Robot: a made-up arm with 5 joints.
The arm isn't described. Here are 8 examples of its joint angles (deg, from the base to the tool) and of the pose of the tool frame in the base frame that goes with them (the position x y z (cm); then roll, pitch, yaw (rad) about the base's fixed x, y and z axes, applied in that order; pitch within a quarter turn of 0, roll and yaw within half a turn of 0).
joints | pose
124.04 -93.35 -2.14 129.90 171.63 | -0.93 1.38 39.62 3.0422 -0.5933 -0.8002
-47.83 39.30 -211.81 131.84 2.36 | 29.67 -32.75 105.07 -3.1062 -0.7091 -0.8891
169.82 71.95 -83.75 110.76 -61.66 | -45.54 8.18 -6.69 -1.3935 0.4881 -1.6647
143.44 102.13 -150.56 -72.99 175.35 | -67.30 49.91 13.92 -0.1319 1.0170 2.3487
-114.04 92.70 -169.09 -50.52 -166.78 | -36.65 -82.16 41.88 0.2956 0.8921 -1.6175
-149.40 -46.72 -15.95 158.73 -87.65 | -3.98 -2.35 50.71 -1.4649 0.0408 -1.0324
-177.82 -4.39 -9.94 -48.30 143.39 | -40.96 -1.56 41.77 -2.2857 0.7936 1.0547
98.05 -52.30 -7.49 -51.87 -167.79 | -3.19 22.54 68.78 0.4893 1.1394 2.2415
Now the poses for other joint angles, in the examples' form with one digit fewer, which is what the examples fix.
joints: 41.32 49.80 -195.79 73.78 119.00
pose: 51.2 45.0 104.7 -1.922 0.480 -1.017
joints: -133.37 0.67 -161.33 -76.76 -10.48
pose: 2.0 2.1 120.7 -0.277 0.977 0.483
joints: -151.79 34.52 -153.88 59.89 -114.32
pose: -69.8 -37.5 98.5 2.145 0.363 -0.853
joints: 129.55 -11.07 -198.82 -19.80 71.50
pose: 29.9 -36.2 112.2 0.841 0.244 0.477
